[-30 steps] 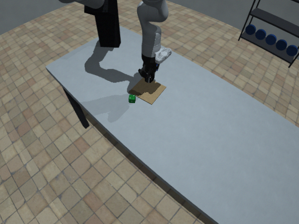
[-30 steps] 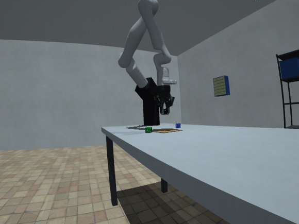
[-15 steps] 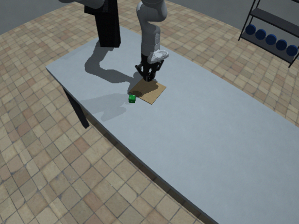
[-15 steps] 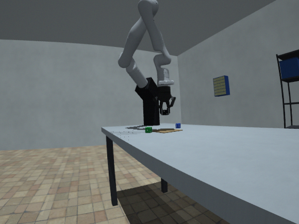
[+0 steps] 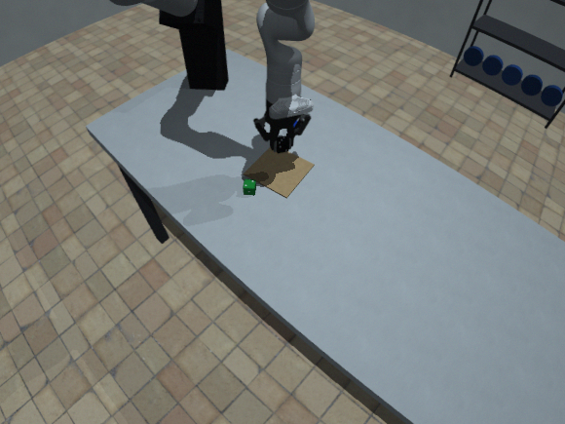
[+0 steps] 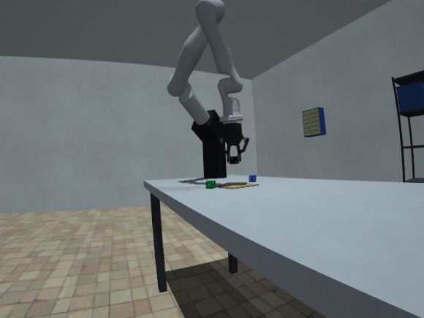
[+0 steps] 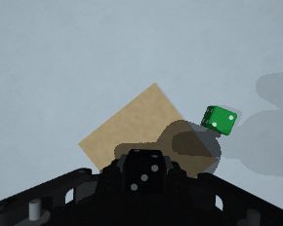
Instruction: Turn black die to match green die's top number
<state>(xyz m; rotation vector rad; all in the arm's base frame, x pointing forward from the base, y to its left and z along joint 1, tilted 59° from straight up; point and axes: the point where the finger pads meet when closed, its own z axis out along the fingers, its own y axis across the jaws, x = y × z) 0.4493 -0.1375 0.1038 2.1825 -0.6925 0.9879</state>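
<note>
Right now the tan mat is 1 cm behind my hand, 1 cm to the left of it and 11 cm below it. The rest, counted from my hand: blue die (4 cm behind, 17 cm to the left, 10 cm below); green die (5 cm behind, 9 cm to the right, 10 cm below); black die (right at my hand).
</note>
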